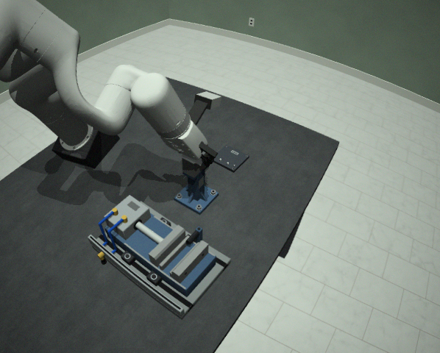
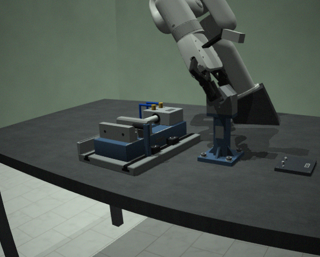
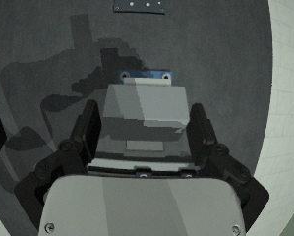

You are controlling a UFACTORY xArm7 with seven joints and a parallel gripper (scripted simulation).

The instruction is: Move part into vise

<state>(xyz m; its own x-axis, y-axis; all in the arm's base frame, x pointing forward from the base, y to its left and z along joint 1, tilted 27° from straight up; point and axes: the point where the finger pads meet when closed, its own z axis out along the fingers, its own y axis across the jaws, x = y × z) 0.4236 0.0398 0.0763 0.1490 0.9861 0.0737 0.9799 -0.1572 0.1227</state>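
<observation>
My hand is 10 mm to the right of the part and 10 mm above it. The rest, counted from my hand: work stop 180 mm to the right, 80 mm below, 80 mm ahead; then cylinder rod 210 mm to the right, 90 mm below, 20 mm behind; then blue stand 110 mm below.
</observation>
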